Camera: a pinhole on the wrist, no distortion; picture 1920 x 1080 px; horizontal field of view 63.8 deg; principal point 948.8 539.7 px. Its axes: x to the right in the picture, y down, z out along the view. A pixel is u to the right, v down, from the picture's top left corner.
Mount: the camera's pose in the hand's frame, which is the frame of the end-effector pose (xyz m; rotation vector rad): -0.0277 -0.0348 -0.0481 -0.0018 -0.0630 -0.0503
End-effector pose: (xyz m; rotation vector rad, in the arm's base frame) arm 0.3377 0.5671 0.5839 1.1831 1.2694 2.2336
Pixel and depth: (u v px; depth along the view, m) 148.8 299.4 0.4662
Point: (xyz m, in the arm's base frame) 0.8249 0.6617 0.4611
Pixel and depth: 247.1 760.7 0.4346
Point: 0.7865 0.6037 0.5887
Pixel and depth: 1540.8 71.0 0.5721
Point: 0.6418 1.0799 0.6221
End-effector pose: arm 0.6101 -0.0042 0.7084 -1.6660 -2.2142 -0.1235
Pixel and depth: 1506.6 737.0 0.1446
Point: 0.5654 0.0334 0.6242
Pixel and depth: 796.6 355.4 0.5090
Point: 0.4431 -0.0042 0.2592
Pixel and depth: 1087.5 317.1 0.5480
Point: 0.3881 0.0890 0.2531
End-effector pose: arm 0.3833 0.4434 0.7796 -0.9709 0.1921 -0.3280
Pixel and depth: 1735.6 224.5 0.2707
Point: 0.5198 0.5402 0.9860
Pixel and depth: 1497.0 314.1 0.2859
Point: 0.4924 0.5712 0.9808
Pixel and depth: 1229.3 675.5 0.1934
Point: 0.4209 0.5491 0.8768
